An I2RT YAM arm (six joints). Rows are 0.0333 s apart.
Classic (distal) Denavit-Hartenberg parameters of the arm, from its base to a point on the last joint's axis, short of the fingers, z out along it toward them. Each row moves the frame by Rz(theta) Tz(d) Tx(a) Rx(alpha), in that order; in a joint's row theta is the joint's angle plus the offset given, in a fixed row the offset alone. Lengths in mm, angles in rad.
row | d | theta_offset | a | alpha
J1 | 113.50 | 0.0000 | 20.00 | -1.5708
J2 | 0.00 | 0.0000 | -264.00 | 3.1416
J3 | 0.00 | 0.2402 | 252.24 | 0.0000
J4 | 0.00 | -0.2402 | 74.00 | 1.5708
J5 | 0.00 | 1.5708 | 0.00 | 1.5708
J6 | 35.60 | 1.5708 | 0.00 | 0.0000
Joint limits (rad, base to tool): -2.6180..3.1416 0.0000..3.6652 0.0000..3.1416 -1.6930..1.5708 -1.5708..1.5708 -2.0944..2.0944
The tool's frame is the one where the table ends.
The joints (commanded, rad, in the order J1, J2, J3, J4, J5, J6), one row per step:
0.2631, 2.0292, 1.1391, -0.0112, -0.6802, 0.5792
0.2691, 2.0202, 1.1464, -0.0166, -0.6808, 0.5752
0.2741, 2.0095, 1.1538, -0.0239, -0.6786, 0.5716
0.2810, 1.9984, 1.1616, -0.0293, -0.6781, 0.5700
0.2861, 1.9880, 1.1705, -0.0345, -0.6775, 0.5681
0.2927, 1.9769, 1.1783, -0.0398, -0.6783, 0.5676
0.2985, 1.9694, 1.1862, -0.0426, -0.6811, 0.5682
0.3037, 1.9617, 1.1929, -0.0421, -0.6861, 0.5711
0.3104, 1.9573, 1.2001, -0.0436, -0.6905, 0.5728
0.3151, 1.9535, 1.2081, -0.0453, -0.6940, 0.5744
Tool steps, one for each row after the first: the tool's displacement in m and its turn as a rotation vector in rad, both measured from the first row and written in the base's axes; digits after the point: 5 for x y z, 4 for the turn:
0.00037, 0.00261, 0.00504, 0.0021, -0.0133, 0.0088
0.00071, 0.00473, 0.01061, 0.0022, -0.0268, 0.0146
0.00087, 0.00766, 0.01663, 0.0051, -0.0411, 0.0221
0.00142, 0.00995, 0.02274, 0.0079, -0.0562, 0.0279
0.00138, 0.01276, 0.02886, 0.0123, -0.0695, 0.0353
0.00161, 0.01538, 0.03386, 0.0182, -0.0805, 0.0425
0.00179, 0.01780, 0.03888, 0.0270, -0.0916, 0.0492
0.00179, 0.02080, 0.04264, 0.0339, -0.0990, 0.0578
0.00221, 0.02306, 0.04638, 0.0400, -0.1067, 0.0639

